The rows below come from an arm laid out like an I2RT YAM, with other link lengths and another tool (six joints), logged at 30 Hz.
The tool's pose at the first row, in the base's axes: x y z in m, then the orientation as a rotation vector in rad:
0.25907 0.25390 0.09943 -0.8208 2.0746 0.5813
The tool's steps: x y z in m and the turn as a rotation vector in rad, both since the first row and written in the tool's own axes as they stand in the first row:
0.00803 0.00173 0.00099 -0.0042 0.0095 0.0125
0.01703 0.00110 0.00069 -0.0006 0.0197 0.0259
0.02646 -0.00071 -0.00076 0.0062 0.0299 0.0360
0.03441 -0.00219 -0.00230 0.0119 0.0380 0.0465
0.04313 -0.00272 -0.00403 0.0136 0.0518 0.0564
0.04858 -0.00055 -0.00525 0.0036 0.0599 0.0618
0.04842 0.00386 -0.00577 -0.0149 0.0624 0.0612
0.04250 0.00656 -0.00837 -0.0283 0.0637 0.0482
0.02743 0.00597 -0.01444 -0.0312 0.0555 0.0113
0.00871 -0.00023 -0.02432 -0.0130 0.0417 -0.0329
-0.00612 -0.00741 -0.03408 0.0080 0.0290 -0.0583
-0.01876 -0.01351 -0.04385 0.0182 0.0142 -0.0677
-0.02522 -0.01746 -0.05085 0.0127 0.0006 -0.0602
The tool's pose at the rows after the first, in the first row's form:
0.25465 0.25292 0.09250 -0.8150 2.0892 0.5898
0.25082 0.24917 0.08524 -0.8040 2.1058 0.5901
0.24705 0.24372 0.07814 -0.7945 2.1212 0.5851
0.24368 0.23895 0.07234 -0.7841 2.1347 0.5821
0.23916 0.23444 0.06613 -0.7791 2.1525 0.5814
0.23447 0.23324 0.06261 -0.7830 2.1614 0.5928
0.23108 0.23597 0.06354 -0.7954 2.1610 0.6120
0.23050 0.23820 0.07016 -0.8170 2.1536 0.6192
0.23470 0.23914 0.08584 -0.8524 2.1265 0.6046
0.24265 0.23507 0.10600 -0.8798 2.0931 0.5647
0.24958 0.22906 0.12281 -0.8868 2.0707 0.5320
0.25473 0.22301 0.13796 -0.8834 2.0536 0.5204
0.25692 0.21806 0.14674 -0.8731 2.0448 0.5347

